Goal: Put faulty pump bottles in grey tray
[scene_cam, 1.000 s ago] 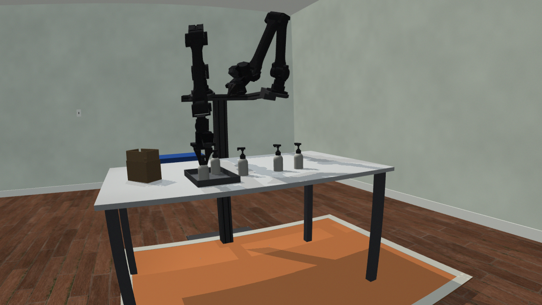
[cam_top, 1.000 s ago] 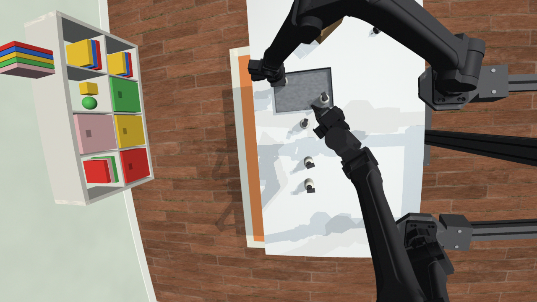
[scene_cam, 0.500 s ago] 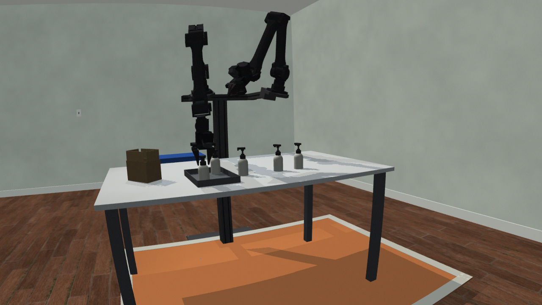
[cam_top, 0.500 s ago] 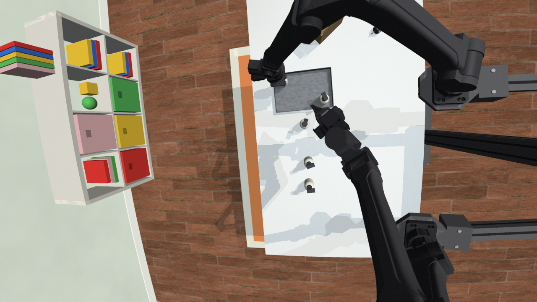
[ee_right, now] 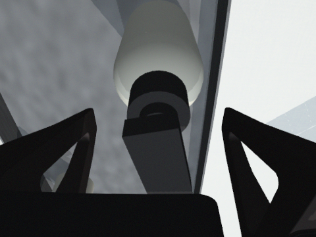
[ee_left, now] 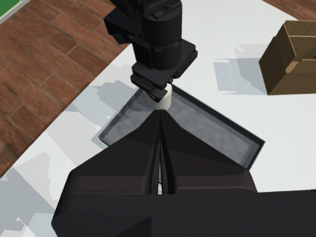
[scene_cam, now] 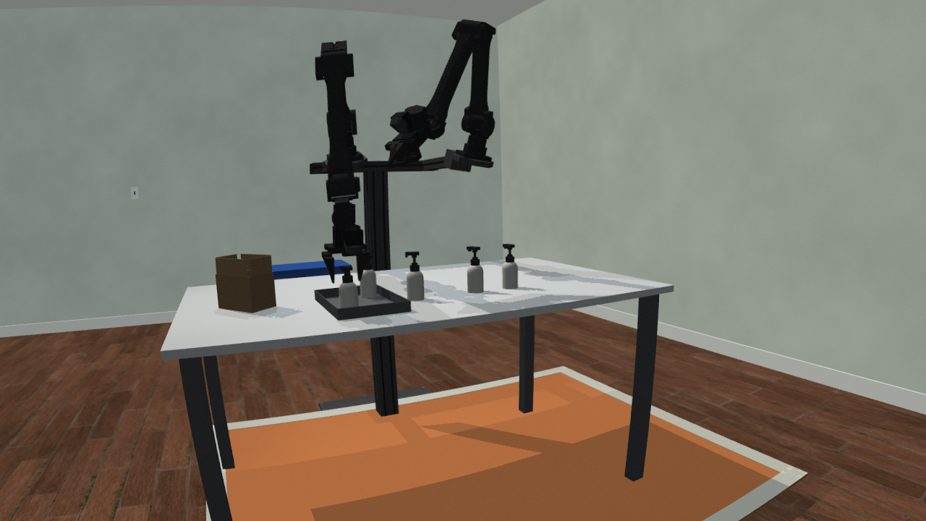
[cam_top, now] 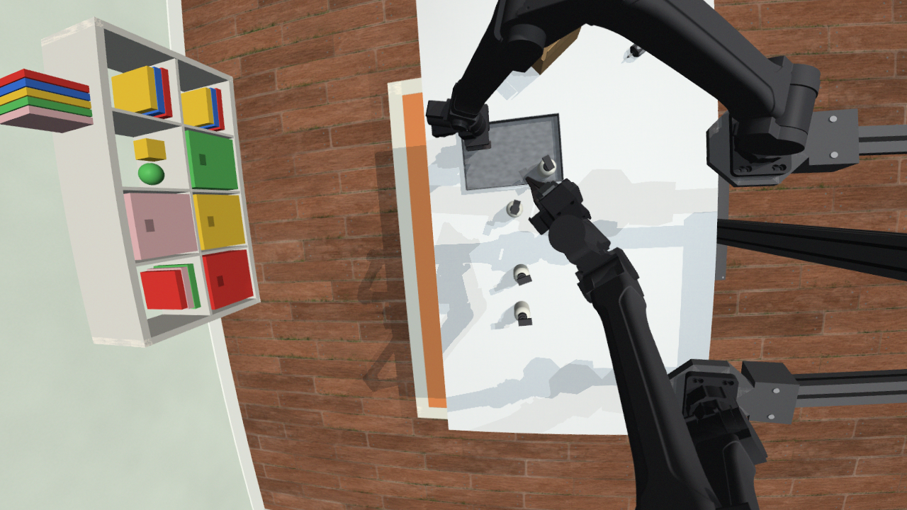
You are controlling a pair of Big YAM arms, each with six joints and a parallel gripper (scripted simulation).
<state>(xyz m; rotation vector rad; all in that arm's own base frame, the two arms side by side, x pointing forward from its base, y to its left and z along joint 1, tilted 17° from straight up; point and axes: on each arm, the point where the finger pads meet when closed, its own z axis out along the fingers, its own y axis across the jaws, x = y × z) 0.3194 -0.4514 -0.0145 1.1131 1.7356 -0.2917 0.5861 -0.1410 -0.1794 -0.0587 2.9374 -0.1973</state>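
The grey tray is 9 cm behind my right hand, 8 cm below it and 4 cm to the left of it.
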